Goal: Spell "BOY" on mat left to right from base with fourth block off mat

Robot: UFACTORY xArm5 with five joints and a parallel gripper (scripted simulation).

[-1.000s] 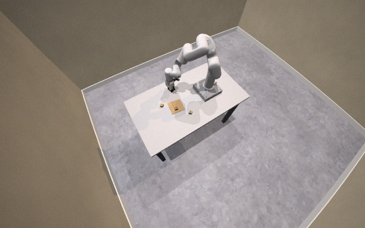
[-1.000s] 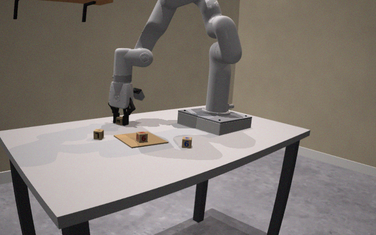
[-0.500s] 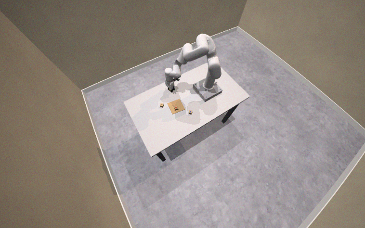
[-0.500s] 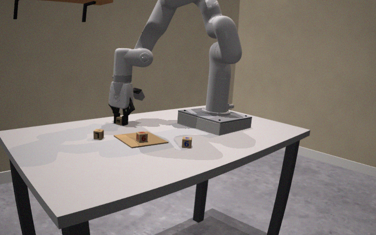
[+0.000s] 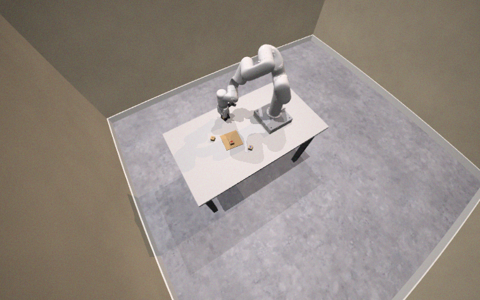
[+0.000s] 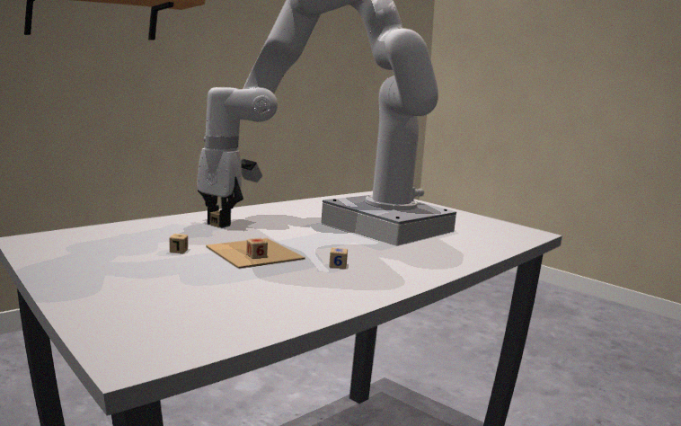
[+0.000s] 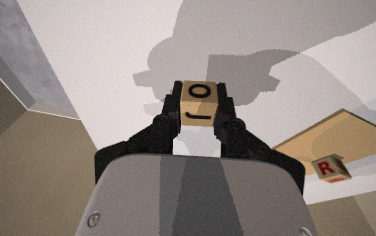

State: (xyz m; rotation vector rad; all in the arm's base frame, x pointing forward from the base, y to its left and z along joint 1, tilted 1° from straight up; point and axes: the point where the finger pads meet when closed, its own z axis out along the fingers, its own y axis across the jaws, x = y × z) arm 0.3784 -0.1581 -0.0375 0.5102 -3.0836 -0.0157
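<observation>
Right now my hand is 1 cm above the wooden block. Round my hand: tan mat: 21 cm to the left, 4 cm ahead, 2 cm below.
</observation>
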